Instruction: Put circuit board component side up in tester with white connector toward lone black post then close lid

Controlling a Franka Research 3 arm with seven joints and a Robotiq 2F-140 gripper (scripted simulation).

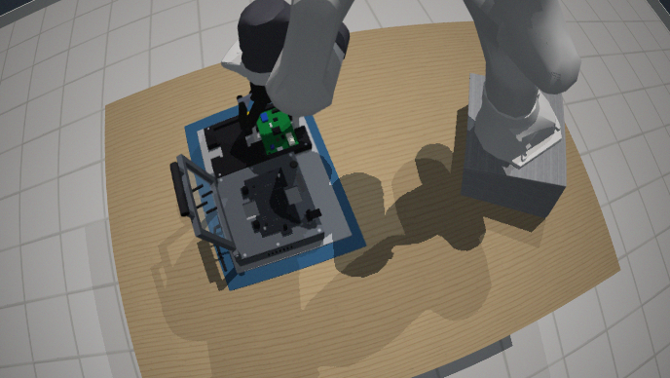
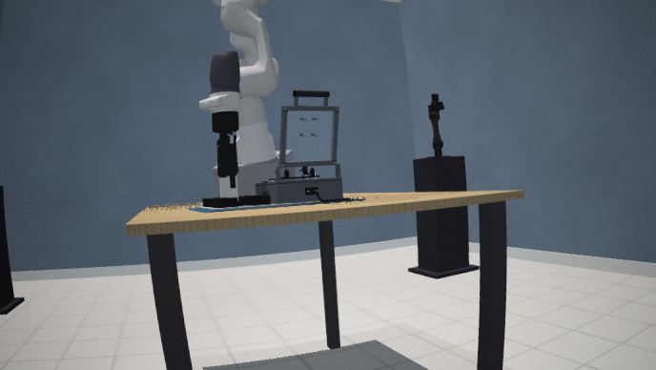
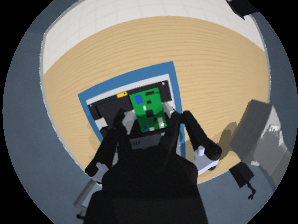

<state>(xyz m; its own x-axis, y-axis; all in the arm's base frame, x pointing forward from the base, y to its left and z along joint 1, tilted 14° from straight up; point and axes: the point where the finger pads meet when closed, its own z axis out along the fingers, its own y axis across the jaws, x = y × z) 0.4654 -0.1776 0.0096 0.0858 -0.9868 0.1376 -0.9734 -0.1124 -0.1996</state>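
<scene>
My gripper is now 2 cm above the green circuit board. Also, from my hand: black post (2 cm behind, 23 cm to the left, 5 cm above); then see-through lid (17 cm ahead, 19 cm to the left, 14 cm above).
</scene>
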